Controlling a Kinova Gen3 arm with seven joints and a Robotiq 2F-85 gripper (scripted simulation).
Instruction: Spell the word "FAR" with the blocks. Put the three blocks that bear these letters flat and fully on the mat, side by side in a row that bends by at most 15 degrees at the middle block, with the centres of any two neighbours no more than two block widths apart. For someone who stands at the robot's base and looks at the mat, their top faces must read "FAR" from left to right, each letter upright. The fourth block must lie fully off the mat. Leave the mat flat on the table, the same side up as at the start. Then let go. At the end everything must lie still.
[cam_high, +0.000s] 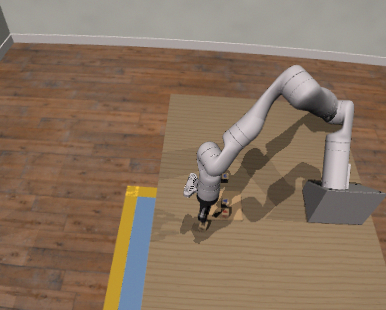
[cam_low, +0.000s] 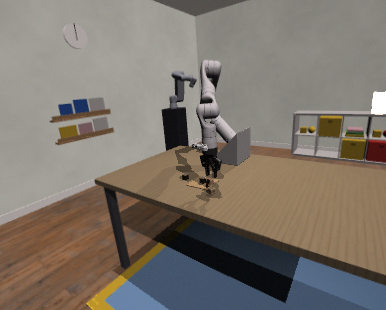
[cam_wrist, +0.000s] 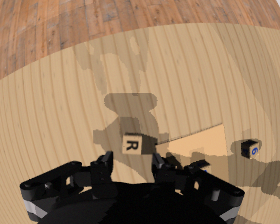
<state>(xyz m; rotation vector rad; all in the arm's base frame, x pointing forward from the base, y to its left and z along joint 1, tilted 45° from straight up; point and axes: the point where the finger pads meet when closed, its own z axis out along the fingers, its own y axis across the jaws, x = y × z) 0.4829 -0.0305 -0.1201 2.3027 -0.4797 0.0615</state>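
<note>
My hand is 90 mm above the R block. Also, from my hand: tan mat: 90 mm behind, 100 mm to the right, 110 mm below.
</note>
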